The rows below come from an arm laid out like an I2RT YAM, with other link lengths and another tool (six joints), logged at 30 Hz.
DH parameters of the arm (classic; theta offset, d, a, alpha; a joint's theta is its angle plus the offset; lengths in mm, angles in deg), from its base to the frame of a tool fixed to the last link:
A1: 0 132.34 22.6 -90
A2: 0 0 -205.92 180
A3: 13.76 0 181.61 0
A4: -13.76 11.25 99.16 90
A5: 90 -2.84 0 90
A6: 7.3 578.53 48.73 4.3
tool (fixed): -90 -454.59 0 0
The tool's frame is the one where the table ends.
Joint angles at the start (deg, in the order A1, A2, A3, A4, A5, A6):
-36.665, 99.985, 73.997, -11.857, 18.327, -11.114
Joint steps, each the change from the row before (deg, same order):
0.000, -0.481, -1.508, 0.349, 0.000, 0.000
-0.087, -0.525, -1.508, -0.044, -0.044, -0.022
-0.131, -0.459, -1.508, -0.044, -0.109, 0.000
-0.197, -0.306, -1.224, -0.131, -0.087, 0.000
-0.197, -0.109, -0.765, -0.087, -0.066, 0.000
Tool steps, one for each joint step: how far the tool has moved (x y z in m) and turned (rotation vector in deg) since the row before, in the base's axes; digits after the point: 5 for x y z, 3 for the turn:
-0.00334, 0.00248, -0.00456, 0.405, 0.544, 0.000
-0.00459, 0.00281, -0.00525, 0.627, 0.822, -0.040
-0.00476, 0.00276, -0.00568, 0.711, 0.833, -0.048
-0.00460, 0.00210, -0.00518, 0.677, 0.804, -0.132
-0.00328, 0.00109, -0.00371, 0.484, 0.565, -0.148

